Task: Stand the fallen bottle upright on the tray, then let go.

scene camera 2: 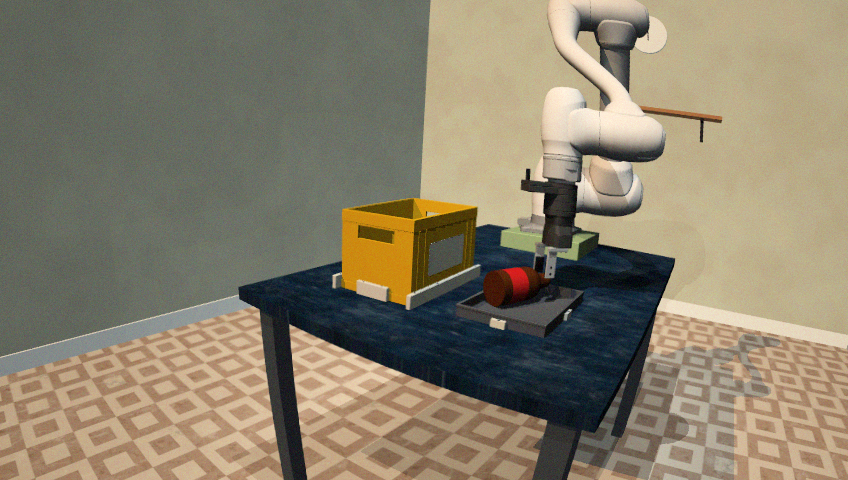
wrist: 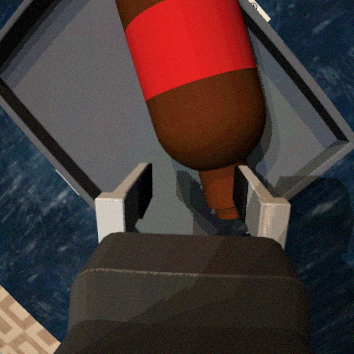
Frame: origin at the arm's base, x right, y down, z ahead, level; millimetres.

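Seen in the pictures: gripper, between the fingertips: (scene camera 2: 543,274) (wrist: 192,180).
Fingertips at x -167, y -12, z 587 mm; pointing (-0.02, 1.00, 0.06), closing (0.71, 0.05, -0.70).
A point is followed by its place in that frame.
A brown bottle (scene camera 2: 516,286) @[x -139, y -2, z 674 mm] (wrist: 195,55) @[x -117, y -28, z 636 mm] with a red label lies on its side in the shallow grey tray (scene camera 2: 526,325) @[x -207, y 35, z 776 mm] (wrist: 75,90) @[x -198, y 46, z 701 mm]. In the scene view its base faces the front left, and its neck points to the back right. My gripper (scene camera 2: 544,272) @[x -167, y -11, z 587 mm] (wrist: 192,180) @[x -167, y -11, z 587 mm] points down at the neck end of the bottle, open and holding nothing. In the wrist view the neck shows between the two fingers, close to the right finger, which overlaps its edge. A wider gap separates the neck from the left finger. The exact height of the fingertips beside the neck is hard to tell.
A yellow crate (scene camera 2: 377,261) @[x 127, y -27, z 783 mm] stands left of the tray on the dark blue table (scene camera 2: 386,339) @[x -22, y 51, z 947 mm], with white guide strips (scene camera 2: 443,287) @[x 30, y 34, z 673 mm] along its foot. The arm stands on a pale green base (scene camera 2: 517,239) @[x 78, y 20, z 132 mm] at the back. Small white blocks (scene camera 2: 498,324) @[x -153, y 43, z 781 mm] sit against the tray's outside.
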